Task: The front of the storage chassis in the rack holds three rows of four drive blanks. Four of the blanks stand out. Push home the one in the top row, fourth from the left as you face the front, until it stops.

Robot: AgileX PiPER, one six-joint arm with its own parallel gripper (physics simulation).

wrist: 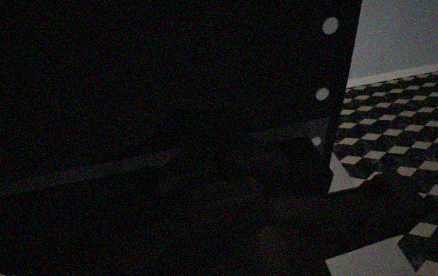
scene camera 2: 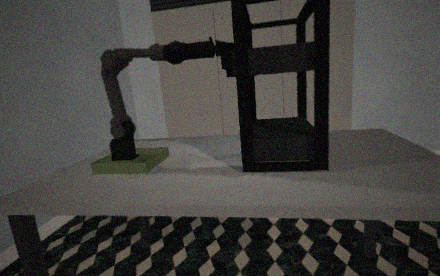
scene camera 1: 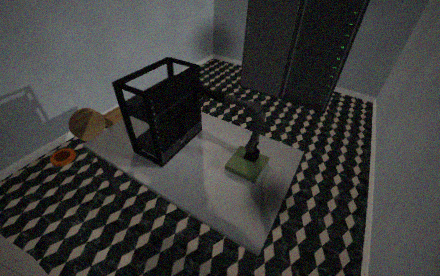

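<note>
The black rack (scene camera 1: 126,115) (scene camera 2: 321,100) stands on the table, and its post with round holes (wrist: 340,55) shows at the right of the wrist view. The storage chassis (scene camera 2: 282,59) sits in the upper part of the rack. Dark stepped blocks (scene camera 2: 229,68) stand out from its front, just under the gripper; single blanks cannot be told apart in the dark. My gripper (scene camera 2: 231,50) is level at the chassis front, at the height of its upper part. Its tips merge with the dark front, so contact and finger opening cannot be made out. The wrist view is nearly black there.
The arm stands on a green base (scene camera 1: 245,169) (scene camera 2: 120,167) on the grey table (scene camera 1: 195,185) (scene camera 2: 200,192), in front of the rack. Dark cabinets (scene camera 1: 272,50) stand at the back. A brown round object (scene camera 1: 87,124) and an orange ring (scene camera 1: 53,159) lie beyond the table's left side.
</note>
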